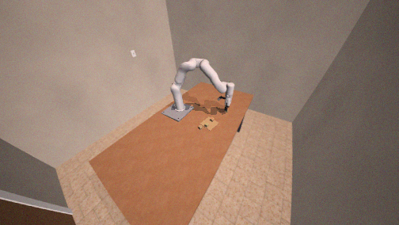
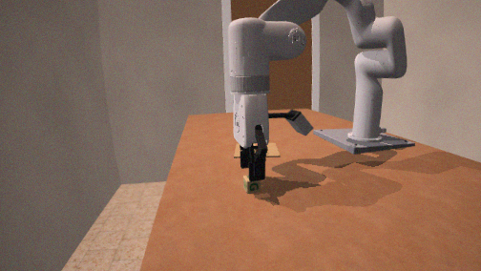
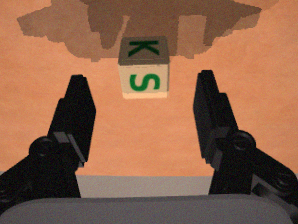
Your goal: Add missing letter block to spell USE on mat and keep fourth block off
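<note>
Now: the block 4 cm below my hand. Also, from my hand: mat 10 cm behind, 26 cm to the right, 5 cm below.
</note>
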